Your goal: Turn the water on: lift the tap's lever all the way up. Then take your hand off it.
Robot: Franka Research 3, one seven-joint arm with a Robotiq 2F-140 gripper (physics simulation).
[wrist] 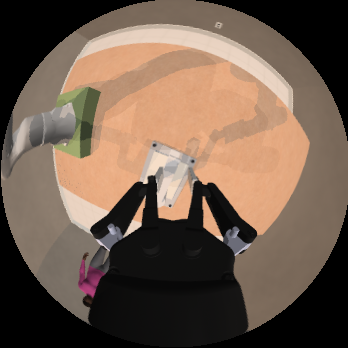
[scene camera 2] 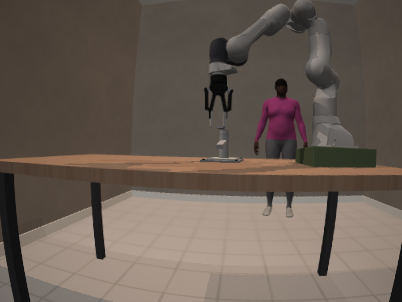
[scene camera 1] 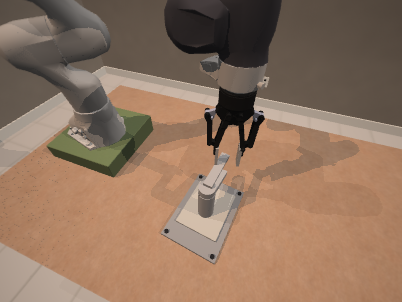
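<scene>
A grey tap [scene camera 1: 206, 204] [scene camera 2: 224, 146] stands on a grey plate [scene camera 1: 190, 239] [wrist: 173, 154] with a cream panel. Its flat lever [scene camera 1: 215, 176] [scene camera 2: 221, 128] runs from the top of the tap toward the far side in scene camera 1's view, and its far end is shaded. How far the lever is raised is hard to tell. My gripper [scene camera 1: 227, 157] [scene camera 2: 218, 121] [wrist: 175, 172] points down and is partly open, with nothing held. Its fingertips are at the lever's far end, one to each side in scene camera 1's view. Whether they touch it cannot be told.
The arm's base stands on a green block [scene camera 1: 132, 137] [scene camera 2: 340, 157] [wrist: 87, 122] at the left of the wooden table [scene camera 1: 300, 240] [scene camera 2: 150, 172] in scene camera 1's view. A person in a pink top [scene camera 2: 281, 117] stands behind the table in scene camera 2's view.
</scene>
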